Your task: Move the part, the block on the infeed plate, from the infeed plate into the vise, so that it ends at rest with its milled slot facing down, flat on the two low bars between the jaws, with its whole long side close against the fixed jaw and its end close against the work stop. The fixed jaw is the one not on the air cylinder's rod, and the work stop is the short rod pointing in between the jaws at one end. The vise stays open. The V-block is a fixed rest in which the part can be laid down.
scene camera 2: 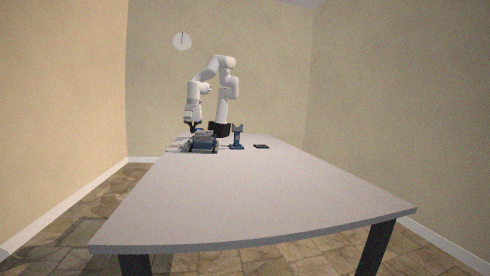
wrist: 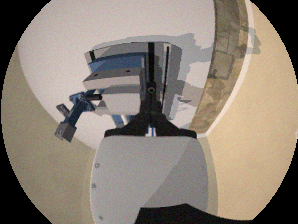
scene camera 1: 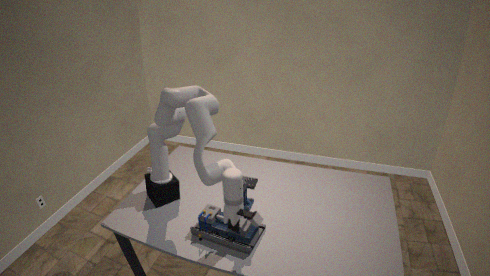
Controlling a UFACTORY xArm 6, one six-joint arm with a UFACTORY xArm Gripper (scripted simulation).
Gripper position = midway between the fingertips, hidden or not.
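Observation:
The wrist camera's giving me a part (wrist: 120,99), and there's a vise (wrist: 127,60) in there too, along with my gripper (wrist: 150,99).

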